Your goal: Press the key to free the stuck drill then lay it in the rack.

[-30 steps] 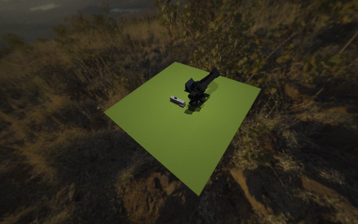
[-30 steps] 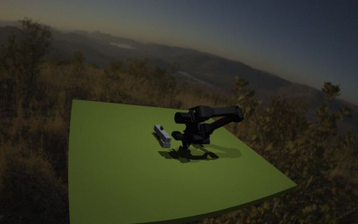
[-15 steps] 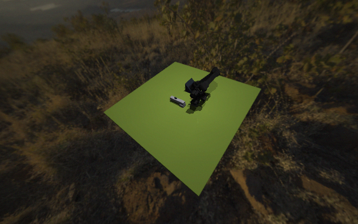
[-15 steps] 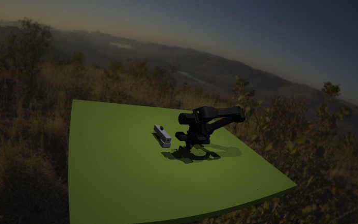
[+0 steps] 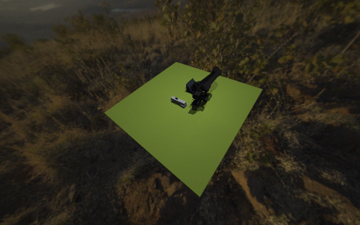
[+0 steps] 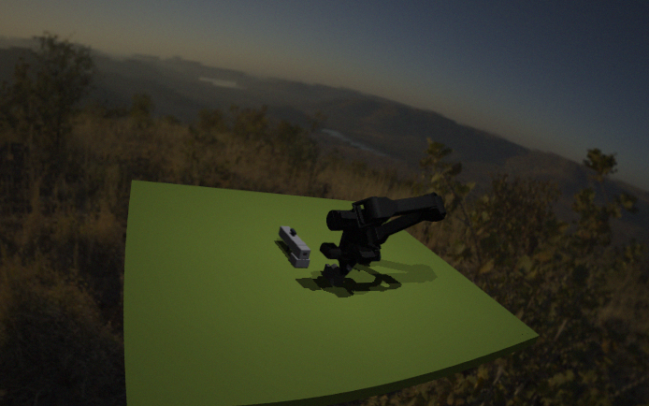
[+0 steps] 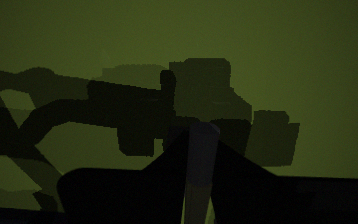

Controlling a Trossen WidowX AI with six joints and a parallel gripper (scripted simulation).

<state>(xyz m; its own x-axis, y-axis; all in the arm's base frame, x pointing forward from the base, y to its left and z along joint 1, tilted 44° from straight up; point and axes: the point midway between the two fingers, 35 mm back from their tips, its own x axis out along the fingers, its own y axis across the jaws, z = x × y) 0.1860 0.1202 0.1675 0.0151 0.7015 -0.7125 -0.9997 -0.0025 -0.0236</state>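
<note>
Now: gripper tip 40 mm to the left of the drill and 30 mm below it. The rest, counted from my gripper tip: dark key (80 mm ahead, 240 mm to the right); then pale grey block (80 mm ahead, 220 mm to the right, 10 mm below); then dark grey rack (50 mm to the right, 30 mm below).
</note>
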